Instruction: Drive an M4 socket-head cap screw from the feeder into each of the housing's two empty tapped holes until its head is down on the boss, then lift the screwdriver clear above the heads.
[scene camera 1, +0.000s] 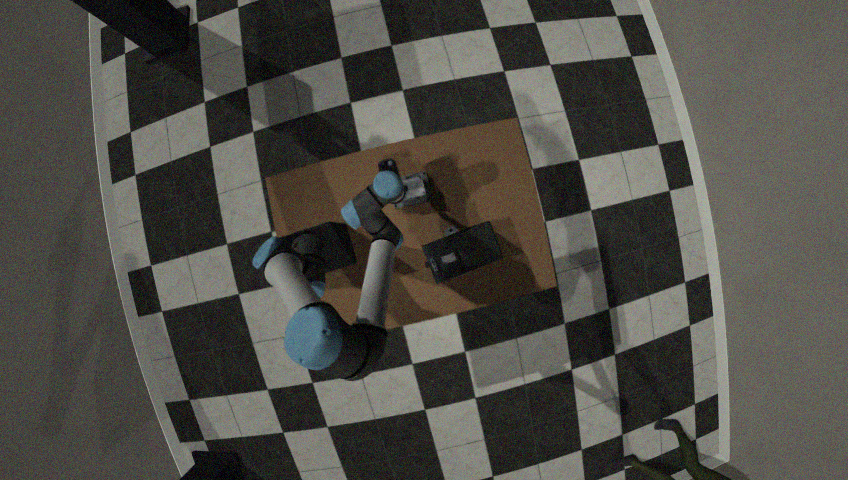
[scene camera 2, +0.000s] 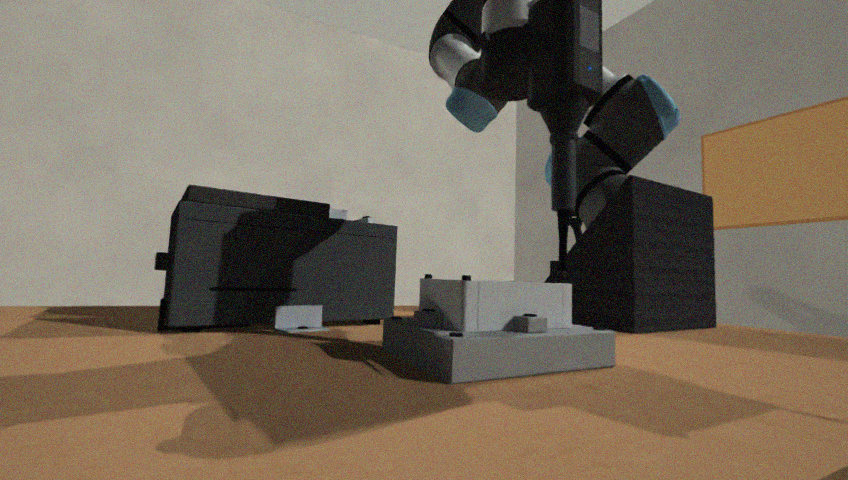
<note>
I see a dark screw feeder (scene camera 2: 353, 277) and a grey fixture block (scene camera 2: 487, 355).
</note>
